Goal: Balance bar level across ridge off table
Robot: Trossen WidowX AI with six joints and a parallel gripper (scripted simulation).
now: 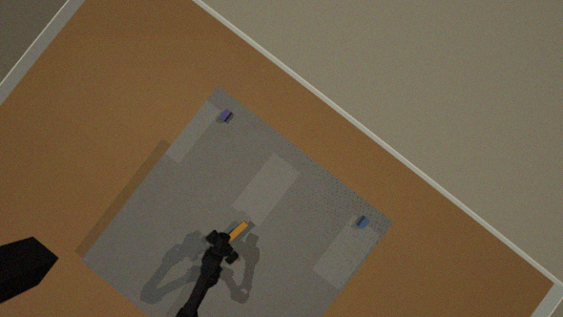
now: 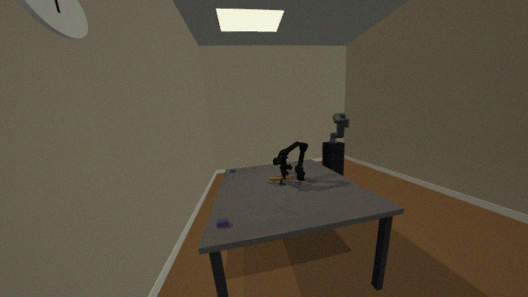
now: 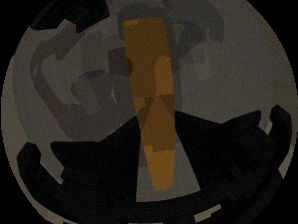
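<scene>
My gripper tip is now 3 cm short of the orange bar. Round my gripper tip: purple block (55 cm ahead, 45 cm to the left, 5 cm below).
</scene>
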